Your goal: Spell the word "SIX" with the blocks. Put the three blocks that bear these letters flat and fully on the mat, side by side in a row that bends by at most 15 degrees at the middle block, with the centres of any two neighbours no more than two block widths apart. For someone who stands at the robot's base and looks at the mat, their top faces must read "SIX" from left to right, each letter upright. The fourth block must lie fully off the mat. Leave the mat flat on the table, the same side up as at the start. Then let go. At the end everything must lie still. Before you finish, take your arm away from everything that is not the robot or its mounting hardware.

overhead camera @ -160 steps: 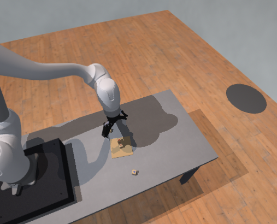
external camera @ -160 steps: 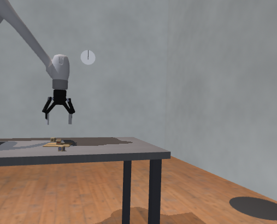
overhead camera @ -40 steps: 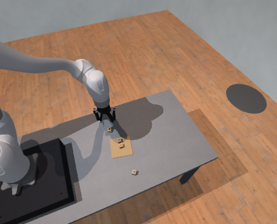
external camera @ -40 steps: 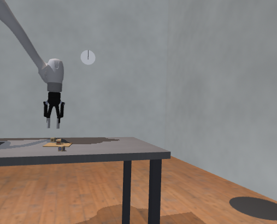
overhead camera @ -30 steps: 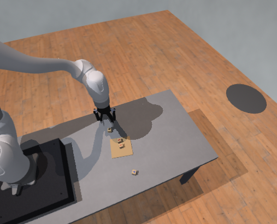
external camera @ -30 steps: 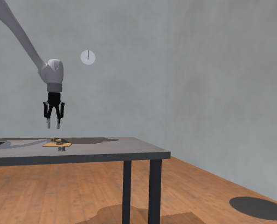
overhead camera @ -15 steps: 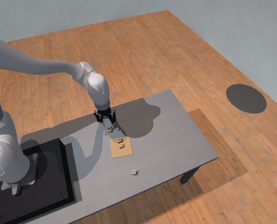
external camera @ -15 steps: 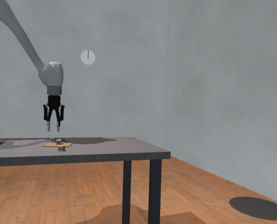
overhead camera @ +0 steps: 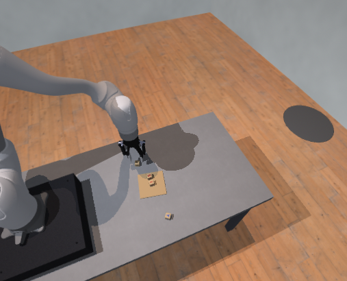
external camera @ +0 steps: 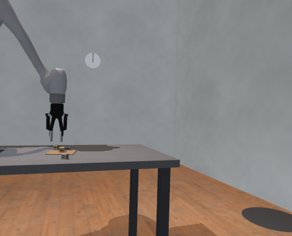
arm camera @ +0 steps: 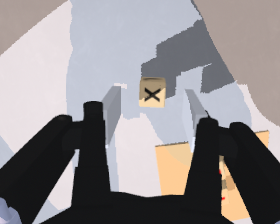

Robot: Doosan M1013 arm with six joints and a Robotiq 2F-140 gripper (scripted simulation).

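My gripper is now 6 cm above the block. From my hand the other things lie so: tan mat: 14 cm to the right, 8 cm below, 6 cm ahead.
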